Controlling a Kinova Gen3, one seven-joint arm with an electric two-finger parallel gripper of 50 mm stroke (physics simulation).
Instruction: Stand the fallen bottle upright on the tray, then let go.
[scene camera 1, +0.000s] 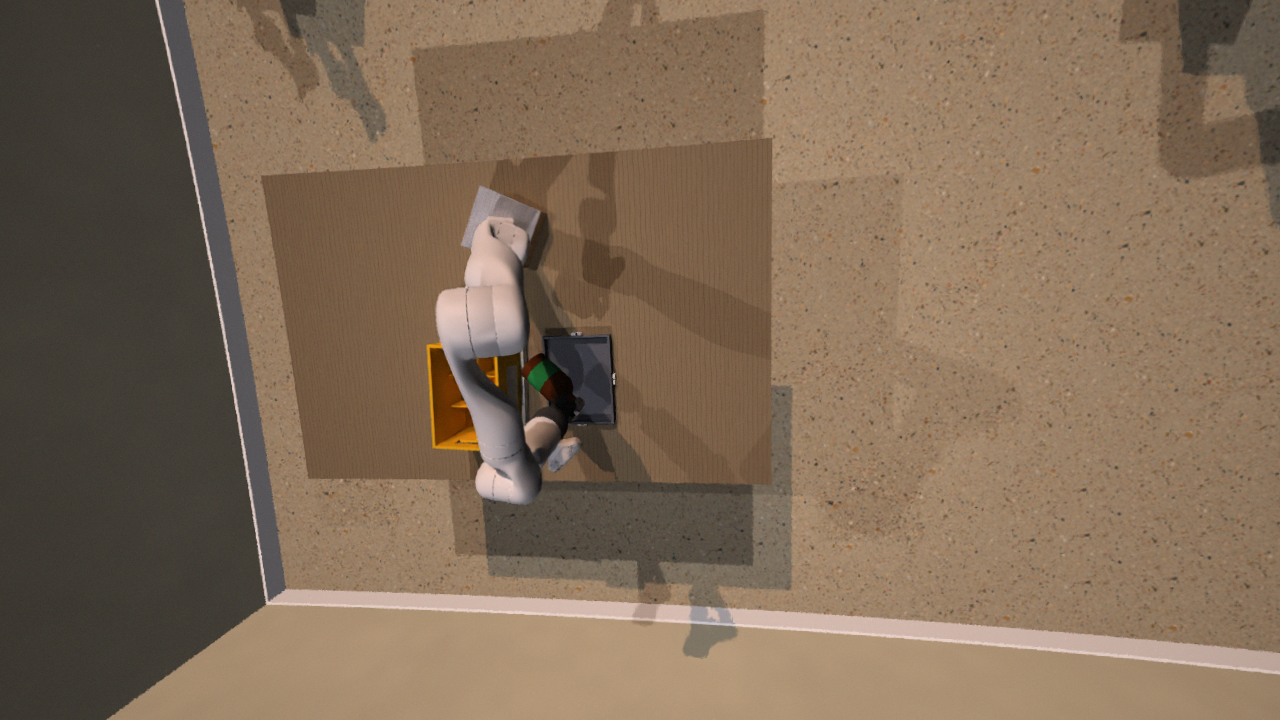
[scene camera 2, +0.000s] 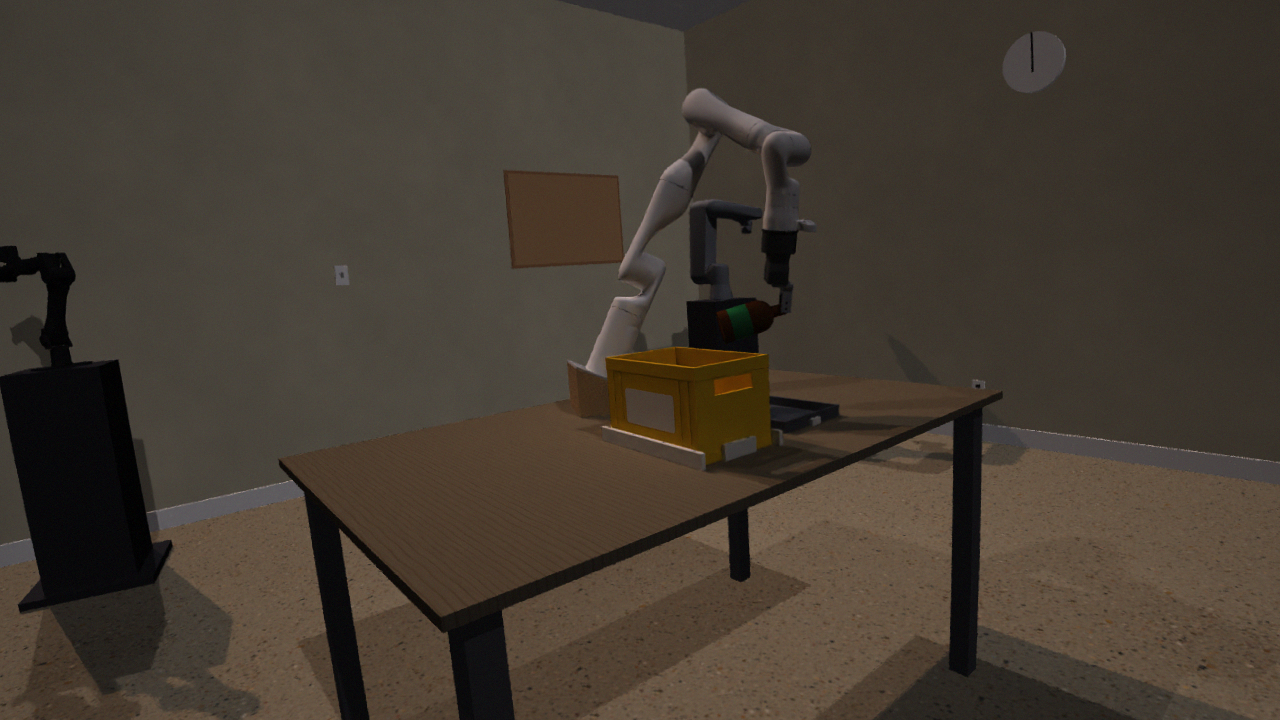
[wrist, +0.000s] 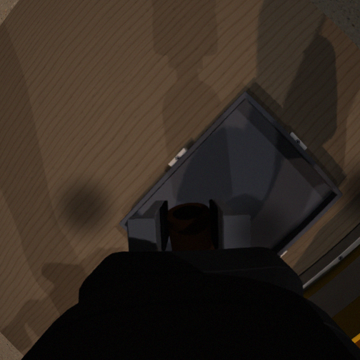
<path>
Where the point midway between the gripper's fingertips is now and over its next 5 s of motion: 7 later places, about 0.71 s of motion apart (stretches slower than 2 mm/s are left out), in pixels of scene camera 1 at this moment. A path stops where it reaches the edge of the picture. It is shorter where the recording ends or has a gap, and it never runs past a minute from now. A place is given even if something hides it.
My gripper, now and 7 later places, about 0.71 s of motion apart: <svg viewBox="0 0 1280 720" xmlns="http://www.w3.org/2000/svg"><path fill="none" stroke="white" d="M577 404L576 404L578 404L581 406L581 409L581 412L580 413L581 413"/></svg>
</path>
